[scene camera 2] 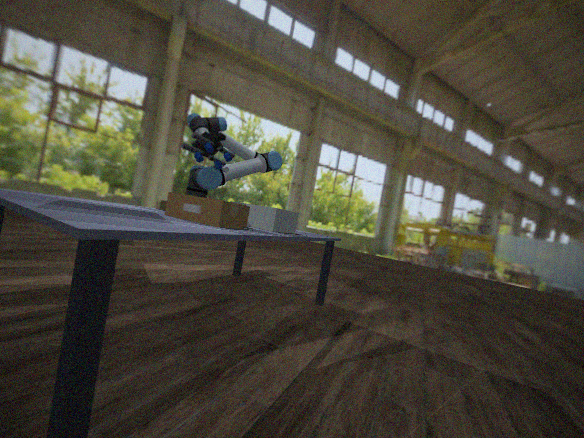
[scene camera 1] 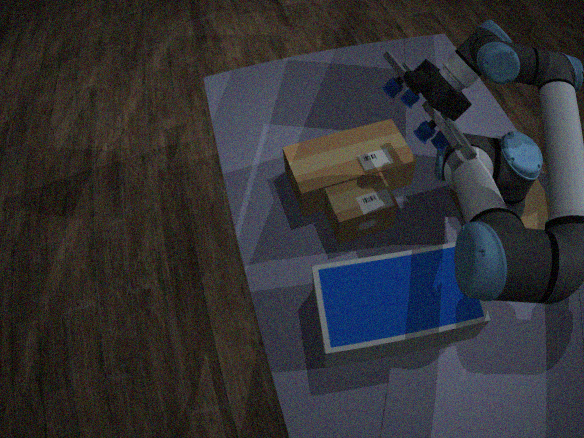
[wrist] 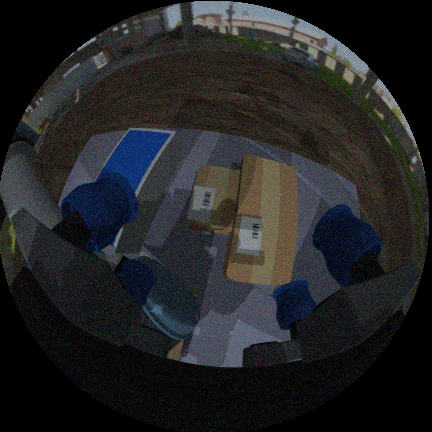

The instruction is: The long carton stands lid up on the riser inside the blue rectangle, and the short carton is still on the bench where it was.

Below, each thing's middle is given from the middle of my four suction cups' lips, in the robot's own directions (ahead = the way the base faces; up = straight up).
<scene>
I see my suction cup 26 cm above the short carton (scene camera 1: 360, 207), 14 cm short of it and 1 cm to the right of it. Round my suction cup: riser with blue rectangle (scene camera 1: 375, 307) (27 cm to the left, 25 cm below, 19 cm ahead); then long carton (scene camera 1: 311, 166) (26 cm below, 12 cm to the right, 9 cm ahead).
</scene>
